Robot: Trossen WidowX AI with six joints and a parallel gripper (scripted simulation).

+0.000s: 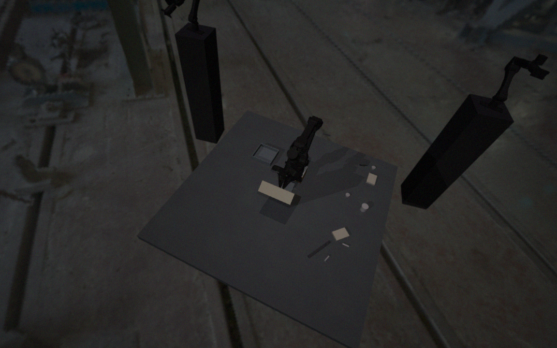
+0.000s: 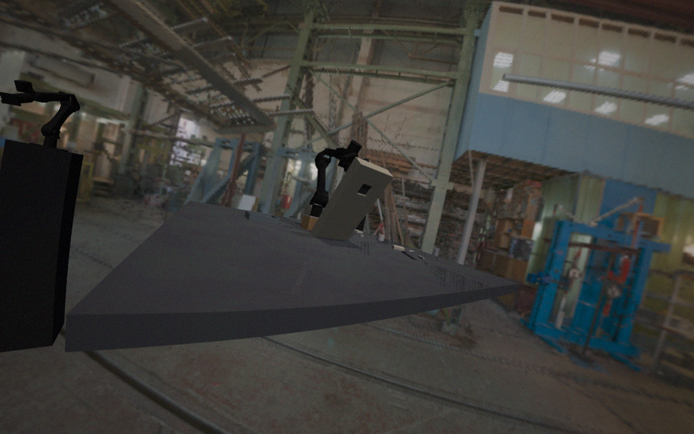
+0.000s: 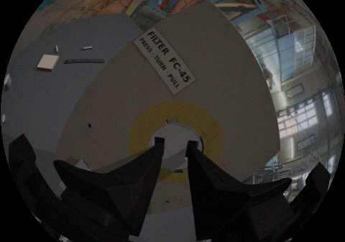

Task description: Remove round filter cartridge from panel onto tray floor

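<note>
Right now my gripper tip is 10 mm short of the round filter cartridge and 10 mm above it. Round my gripper tip: grey square tray: 460 mm behind, 270 mm below, 200 mm to the right.
</note>
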